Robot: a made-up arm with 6 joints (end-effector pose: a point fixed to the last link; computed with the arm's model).
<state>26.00 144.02 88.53 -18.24 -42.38 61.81</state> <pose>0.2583 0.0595 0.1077 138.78 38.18 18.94</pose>
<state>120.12 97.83 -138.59 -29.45 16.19 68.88</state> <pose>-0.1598 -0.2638 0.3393 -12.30 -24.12 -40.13</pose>
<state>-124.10 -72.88 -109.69 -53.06 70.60 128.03</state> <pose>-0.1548 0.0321 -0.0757 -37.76 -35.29 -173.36</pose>
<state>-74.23 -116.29 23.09 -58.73 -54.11 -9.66</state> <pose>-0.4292 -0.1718 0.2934 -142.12 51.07 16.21</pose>
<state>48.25 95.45 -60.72 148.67 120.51 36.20</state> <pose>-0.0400 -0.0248 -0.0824 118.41 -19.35 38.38</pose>
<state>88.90 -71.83 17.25 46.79 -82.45 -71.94</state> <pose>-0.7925 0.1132 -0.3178 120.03 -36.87 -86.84</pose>
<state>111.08 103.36 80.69 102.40 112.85 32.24</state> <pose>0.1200 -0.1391 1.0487 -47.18 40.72 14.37</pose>
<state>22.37 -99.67 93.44 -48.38 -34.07 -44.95</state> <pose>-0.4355 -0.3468 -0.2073 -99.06 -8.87 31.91</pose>
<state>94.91 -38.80 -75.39 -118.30 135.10 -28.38</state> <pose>-0.2421 0.0166 0.4398 -39.53 31.64 16.88</pose>
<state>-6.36 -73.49 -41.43 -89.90 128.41 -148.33</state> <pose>-0.2543 0.0277 -0.2893 -167.02 10.06 132.88</pose>
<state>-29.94 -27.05 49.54 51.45 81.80 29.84</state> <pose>-0.7250 -0.3678 -0.1262 110.19 31.37 70.47</pose>
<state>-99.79 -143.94 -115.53 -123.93 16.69 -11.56</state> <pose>-0.0787 0.1797 0.3878 -25.15 41.66 -80.18</pose>
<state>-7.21 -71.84 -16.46 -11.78 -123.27 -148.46</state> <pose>-0.6884 0.1652 -0.1723 124.57 -16.48 -137.13</pose>
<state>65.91 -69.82 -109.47 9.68 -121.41 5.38</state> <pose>-0.7037 -0.0076 0.3279 40.55 -12.20 -101.79</pose>
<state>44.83 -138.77 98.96 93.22 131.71 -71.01</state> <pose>0.3782 -0.4542 -0.4118 -146.55 -5.74 -74.98</pose>
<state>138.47 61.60 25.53 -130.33 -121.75 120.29</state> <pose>-0.4256 0.0982 0.4377 -65.47 -63.98 -3.69</pose>
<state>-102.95 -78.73 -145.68 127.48 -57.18 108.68</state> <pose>-0.3394 0.0290 0.3091 86.56 37.54 31.27</pose>
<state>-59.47 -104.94 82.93 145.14 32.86 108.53</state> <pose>-0.4346 -0.4291 0.4941 -145.37 27.40 39.86</pose>
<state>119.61 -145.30 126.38 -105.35 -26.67 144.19</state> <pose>0.0916 0.1118 -0.1023 -24.79 34.52 78.95</pose>
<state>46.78 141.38 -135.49 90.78 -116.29 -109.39</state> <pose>-0.1169 -0.2020 0.0652 -131.80 16.47 88.67</pose>
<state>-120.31 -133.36 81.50 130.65 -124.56 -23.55</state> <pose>0.4393 0.3563 0.3820 100.47 12.51 123.84</pose>
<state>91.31 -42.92 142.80 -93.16 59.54 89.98</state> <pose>-0.6611 -0.4720 -0.0298 44.77 -4.72 83.91</pose>
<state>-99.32 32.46 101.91 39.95 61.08 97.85</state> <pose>-0.9155 -0.1842 -0.3873 28.88 -13.02 15.75</pose>
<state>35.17 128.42 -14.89 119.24 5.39 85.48</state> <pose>0.0851 0.0214 0.1653 15.30 -25.99 75.03</pose>
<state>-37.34 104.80 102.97 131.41 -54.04 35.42</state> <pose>-0.1273 0.4392 -0.1322 -29.68 -36.54 56.41</pose>
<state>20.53 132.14 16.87 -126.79 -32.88 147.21</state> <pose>0.0590 0.2465 0.2466 28.96 51.94 -109.19</pose>
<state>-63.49 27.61 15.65 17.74 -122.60 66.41</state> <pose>-0.4500 0.2090 -0.7526 -178.65 -0.36 -83.82</pose>
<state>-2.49 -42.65 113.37 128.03 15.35 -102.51</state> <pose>-0.7072 -0.0619 0.1152 146.99 44.10 -169.96</pose>
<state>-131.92 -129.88 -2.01 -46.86 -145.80 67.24</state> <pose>-0.5375 -0.0899 0.4970 61.37 -7.22 -37.00</pose>
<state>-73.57 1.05 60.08 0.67 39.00 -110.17</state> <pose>-0.6367 -0.0922 -0.0779 -0.80 -43.67 -163.37</pose>
